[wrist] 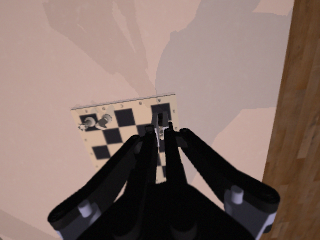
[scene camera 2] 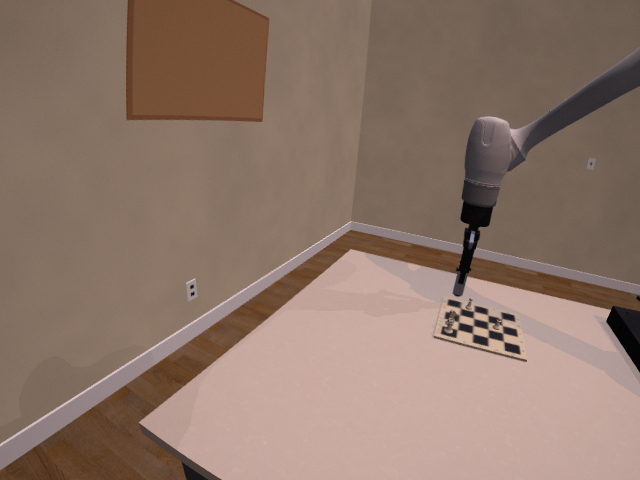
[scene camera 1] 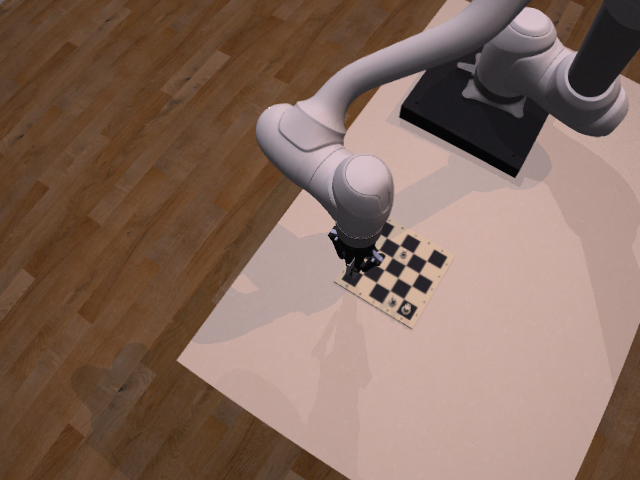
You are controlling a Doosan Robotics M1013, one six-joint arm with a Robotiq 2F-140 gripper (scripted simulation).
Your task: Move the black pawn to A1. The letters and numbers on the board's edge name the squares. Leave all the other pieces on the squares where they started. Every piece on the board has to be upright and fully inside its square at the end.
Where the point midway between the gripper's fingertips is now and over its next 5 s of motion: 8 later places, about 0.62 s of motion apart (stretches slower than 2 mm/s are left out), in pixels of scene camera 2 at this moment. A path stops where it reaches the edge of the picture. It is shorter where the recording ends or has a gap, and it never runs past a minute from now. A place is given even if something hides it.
My gripper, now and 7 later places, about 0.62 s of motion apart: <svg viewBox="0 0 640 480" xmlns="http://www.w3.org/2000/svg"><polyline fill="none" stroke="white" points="457,293 455,300 455,301 456,296 462,273 464,264 466,256 470,241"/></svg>
